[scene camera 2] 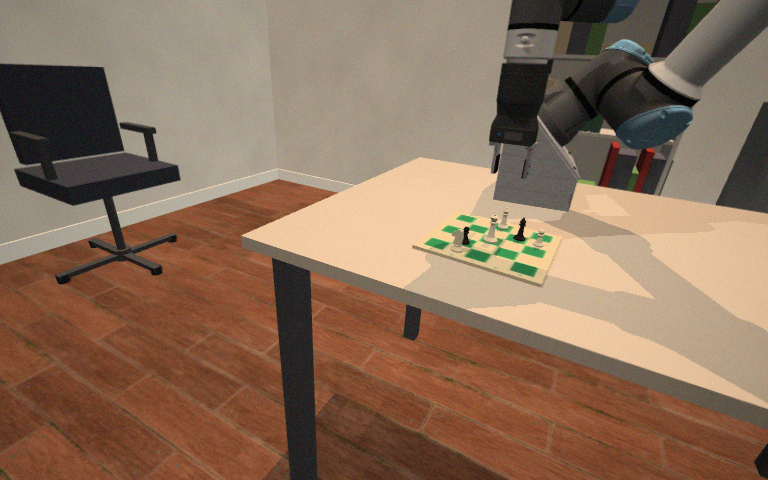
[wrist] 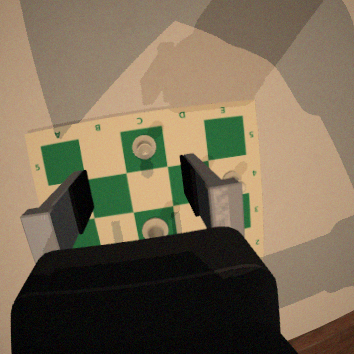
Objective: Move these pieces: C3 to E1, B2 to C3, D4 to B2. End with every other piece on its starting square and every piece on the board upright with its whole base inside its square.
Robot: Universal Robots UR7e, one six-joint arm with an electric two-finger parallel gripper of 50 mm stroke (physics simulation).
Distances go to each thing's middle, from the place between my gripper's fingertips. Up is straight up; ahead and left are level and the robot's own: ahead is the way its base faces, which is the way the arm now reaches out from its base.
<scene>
Now: hand 7 cm short of the chessboard (scene camera 2: 520, 260), 1 cm to the left of it and 11 cm above it.
</scene>
